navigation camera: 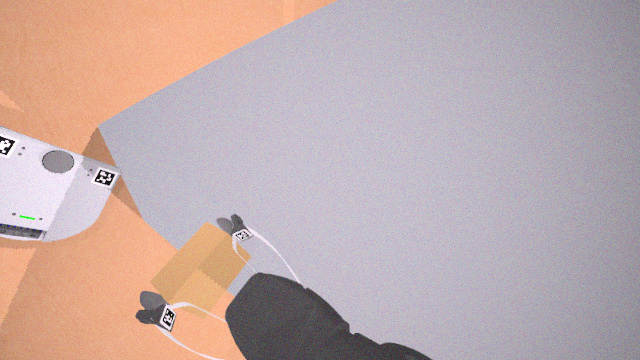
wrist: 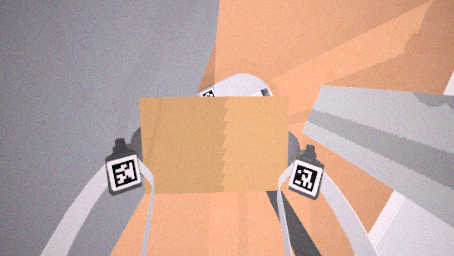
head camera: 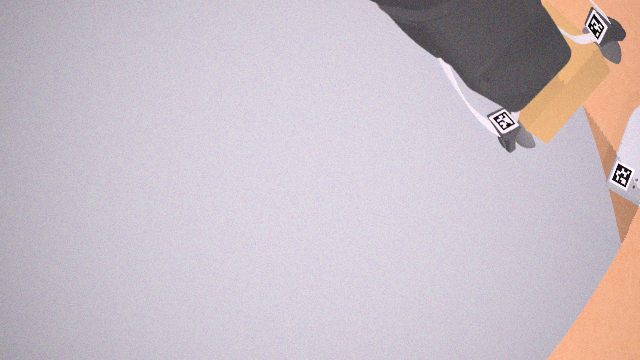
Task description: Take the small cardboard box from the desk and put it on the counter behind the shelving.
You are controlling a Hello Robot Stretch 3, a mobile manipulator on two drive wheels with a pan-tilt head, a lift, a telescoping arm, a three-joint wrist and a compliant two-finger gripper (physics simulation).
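Where they show: gripper, fingertip midpoint: [navigation camera: 189, 257] [head camera: 566, 90]; robot's base, origin of the base link: [navigation camera: 58, 160].
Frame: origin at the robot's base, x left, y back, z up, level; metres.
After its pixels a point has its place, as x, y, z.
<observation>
The small cardboard box [head camera: 550, 116] {-0.138, -0.001, 0.989} [navigation camera: 200, 270] {-0.133, 0.027, 1.005} [wrist: 215, 125] is a plain tan box. My gripper [head camera: 566, 95] {-0.142, 0.029, 0.953} [navigation camera: 187, 262] {-0.142, 0.029, 0.953} [wrist: 217, 145] {-0.142, 0.029, 0.953} is shut on it, with one fingertip against each of two opposite sides. The box is held up in front of the dark wrist, over the edge of a large grey surface [head camera: 300, 200] {-0.148, -0.074, 1.188} [navigation camera: 400, 150] {-0.108, -0.115, 1.203} [wrist: 100, 60]. The wrist hides part of the box in the head camera view. I cannot tell whether the grey surface is the desk. The counter and the shelving cannot be made out.
My white base [head camera: 631, 160] {-0.120, 0.050, 0.160} [navigation camera: 40, 185] {0.009, 0.085, 0.160} [wrist: 242, 85] stands on the orange floor [head camera: 610, 300] {0.015, -0.340, 0.000} [navigation camera: 125, 40] {0.024, -0.560, 0.000} [wrist: 300, 30], close to a corner of the grey surface. In the wrist view a pale grey panel [wrist: 385, 135] slants across the right side.
</observation>
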